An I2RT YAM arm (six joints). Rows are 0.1 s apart.
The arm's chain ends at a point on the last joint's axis. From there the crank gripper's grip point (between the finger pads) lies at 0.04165 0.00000 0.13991 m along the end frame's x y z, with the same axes.
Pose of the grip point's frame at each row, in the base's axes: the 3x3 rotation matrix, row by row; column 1 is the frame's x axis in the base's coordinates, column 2 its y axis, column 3 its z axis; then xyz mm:
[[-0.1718 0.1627 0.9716], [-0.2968 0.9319 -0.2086], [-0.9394 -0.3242 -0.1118]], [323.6 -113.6 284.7]
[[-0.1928 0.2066 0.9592], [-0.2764 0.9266 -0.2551], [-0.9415 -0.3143 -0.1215]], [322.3 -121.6 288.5]
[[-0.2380 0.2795 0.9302], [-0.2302 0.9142 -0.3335], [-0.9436 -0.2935 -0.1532]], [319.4 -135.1 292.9]
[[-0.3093 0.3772 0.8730], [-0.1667 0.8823 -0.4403], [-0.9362 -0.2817 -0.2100]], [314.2 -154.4 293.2]
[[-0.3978 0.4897 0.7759], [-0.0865 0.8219 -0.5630], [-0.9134 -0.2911 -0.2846]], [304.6 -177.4 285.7]
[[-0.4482 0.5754 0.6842], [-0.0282 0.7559 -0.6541], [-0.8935 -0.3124 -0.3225]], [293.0 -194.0 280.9]
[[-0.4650 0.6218 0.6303], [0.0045 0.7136 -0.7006], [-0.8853 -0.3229 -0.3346]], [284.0 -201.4 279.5]
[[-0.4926 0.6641 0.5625], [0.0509 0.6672 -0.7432], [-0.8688 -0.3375 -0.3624]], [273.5 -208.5 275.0]
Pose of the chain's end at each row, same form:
[[-0.1718 0.1627 0.9716], [-0.2968 0.9319 -0.2086], [-0.9394 -0.3242 -0.1118]], [194.8 -72.1 339.5]
[[-0.1928 0.2066 0.9592], [-0.2764 0.9266 -0.2551], [-0.9415 -0.3143 -0.1215]], [196.1 -74.4 344.7]
[[-0.2380 0.2795 0.9302], [-0.2302 0.9142 -0.3335], [-0.9436 -0.2935 -0.1532]], [199.2 -78.9 353.6]
[[-0.3093 0.3772 0.8730], [-0.1667 0.8823 -0.4403], [-0.9362 -0.2817 -0.2100]], [204.9 -85.9 361.6]
[[-0.3978 0.4897 0.7759], [-0.0865 0.8219 -0.5630], [-0.9134 -0.2911 -0.2846]], [212.6 -95.0 363.6]
[[-0.4482 0.5754 0.6842], [-0.0282 0.7559 -0.6541], [-0.8935 -0.3124 -0.3225]], [215.9 -101.3 363.2]
[[-0.4650 0.6218 0.6303], [0.0045 0.7136 -0.7006], [-0.8853 -0.3229 -0.3346]], [215.2 -103.6 363.2]
[[-0.4926 0.6641 0.5625], [0.0509 0.6672 -0.7432], [-0.8688 -0.3375 -0.3624]], [215.3 -106.6 361.9]

